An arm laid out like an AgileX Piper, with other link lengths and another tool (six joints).
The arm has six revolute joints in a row. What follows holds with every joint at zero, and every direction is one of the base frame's. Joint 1 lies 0.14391 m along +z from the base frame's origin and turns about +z. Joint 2 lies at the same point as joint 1 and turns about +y. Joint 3 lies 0.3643 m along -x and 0.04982 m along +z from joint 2 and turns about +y. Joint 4 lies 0.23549 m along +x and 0.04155 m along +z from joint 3 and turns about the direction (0.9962, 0, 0.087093). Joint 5 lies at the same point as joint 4 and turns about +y. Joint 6 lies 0.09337 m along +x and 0.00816 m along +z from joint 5 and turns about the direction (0.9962, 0, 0.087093). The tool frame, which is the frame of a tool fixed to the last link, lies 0.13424 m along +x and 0.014 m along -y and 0.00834 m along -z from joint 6; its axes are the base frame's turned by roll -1.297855, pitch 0.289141 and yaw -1.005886 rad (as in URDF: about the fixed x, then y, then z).
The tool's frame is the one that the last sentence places.
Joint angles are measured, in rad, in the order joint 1, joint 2, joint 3, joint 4, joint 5, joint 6. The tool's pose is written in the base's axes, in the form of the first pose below.
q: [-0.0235 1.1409 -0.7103 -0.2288 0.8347 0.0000]
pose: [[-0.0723, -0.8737, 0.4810], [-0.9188, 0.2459, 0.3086], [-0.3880, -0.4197, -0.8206]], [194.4, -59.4, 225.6]
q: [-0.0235 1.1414 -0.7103 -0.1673 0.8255 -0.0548]
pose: [[-0.0436, -0.8805, 0.4720], [-0.9056, 0.2343, 0.3535], [-0.4218, -0.4120, -0.8077]], [196.4, -49.4, 223.7]
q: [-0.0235 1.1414 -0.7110 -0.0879 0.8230 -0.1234]
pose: [[-0.0121, -0.8897, 0.4565], [-0.8854, 0.2216, 0.4086], [-0.4646, -0.3992, -0.7904]], [197.5, -36.6, 221.8]
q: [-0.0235 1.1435 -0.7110 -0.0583 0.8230 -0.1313]
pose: [[-0.0154, -0.8898, 0.4561], [-0.8736, 0.2339, 0.4268], [-0.4864, -0.3919, -0.7809]], [197.6, -31.5, 220.7]
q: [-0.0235 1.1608 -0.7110 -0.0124 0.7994 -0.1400]
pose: [[-0.0180, -0.8853, 0.4646], [-0.8534, 0.2557, 0.4542], [-0.5209, -0.3883, -0.7602]], [203.9, -23.6, 218.0]
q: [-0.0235 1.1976 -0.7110 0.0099 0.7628 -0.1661]
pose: [[-0.0047, -0.8893, 0.4574], [-0.8482, 0.2458, 0.4692], [-0.5297, -0.3858, -0.7554]], [214.8, -20.5, 212.8]
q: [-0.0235 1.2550 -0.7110 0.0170 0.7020 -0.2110]
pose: [[0.0291, -0.8964, 0.4423], [-0.8540, 0.2077, 0.4771], [-0.5195, -0.3916, -0.7594]], [232.2, -20.6, 204.7]
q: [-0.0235 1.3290 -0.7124 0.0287 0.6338 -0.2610]
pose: [[0.0604, -0.9053, 0.4205], [-0.8575, 0.1686, 0.4861], [-0.5109, -0.3900, -0.7661]], [252.1, -20.4, 192.5]
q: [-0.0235 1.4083 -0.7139 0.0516 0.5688 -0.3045]
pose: [[0.0762, -0.9138, 0.3989], [-0.8552, 0.1458, 0.4974], [-0.5127, -0.3790, -0.7704]], [270.4, -18.7, 177.0]
